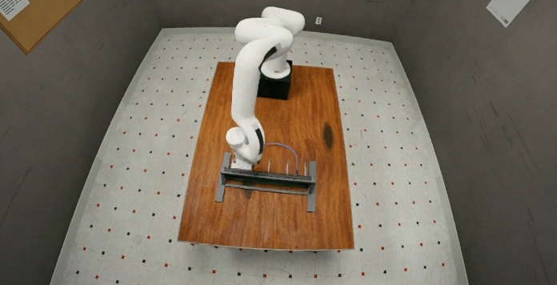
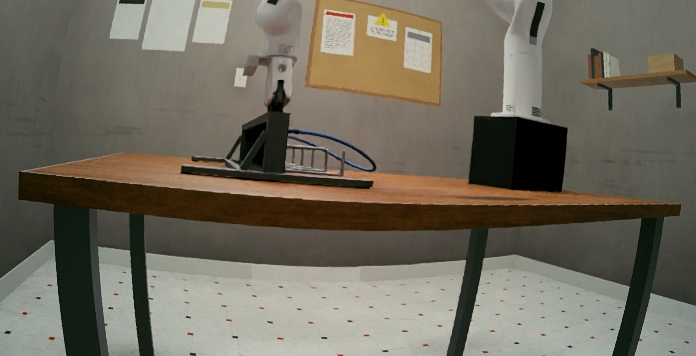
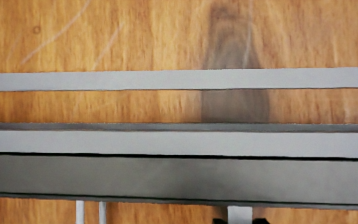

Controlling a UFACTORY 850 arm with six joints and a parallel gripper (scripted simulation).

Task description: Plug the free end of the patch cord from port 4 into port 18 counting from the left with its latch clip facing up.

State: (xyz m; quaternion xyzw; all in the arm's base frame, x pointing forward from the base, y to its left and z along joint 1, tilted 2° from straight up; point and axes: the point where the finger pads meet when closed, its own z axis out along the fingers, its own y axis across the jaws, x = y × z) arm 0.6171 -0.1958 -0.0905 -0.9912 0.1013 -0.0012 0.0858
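My hand is 2 cm short of the plug and 1 cm above it.
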